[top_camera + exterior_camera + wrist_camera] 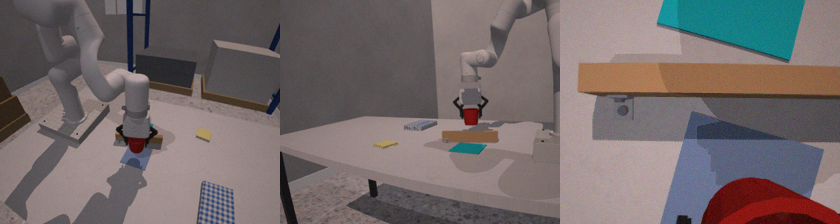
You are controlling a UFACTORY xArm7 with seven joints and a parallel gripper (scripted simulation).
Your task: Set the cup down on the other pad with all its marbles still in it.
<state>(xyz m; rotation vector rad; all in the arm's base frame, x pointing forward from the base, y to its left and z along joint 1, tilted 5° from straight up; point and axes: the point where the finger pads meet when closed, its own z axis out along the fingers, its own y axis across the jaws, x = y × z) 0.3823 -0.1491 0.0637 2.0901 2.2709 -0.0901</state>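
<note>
The teal pad lies 10 mm behind my hand, 190 mm to the left of it and 110 mm below it. From my hand the other things lie so: yellow marble (10 mm behind, 30 mm below); then red cup (20 mm below); then wooden rail (10 mm behind, 90 mm to the left, 90 mm below).
</note>
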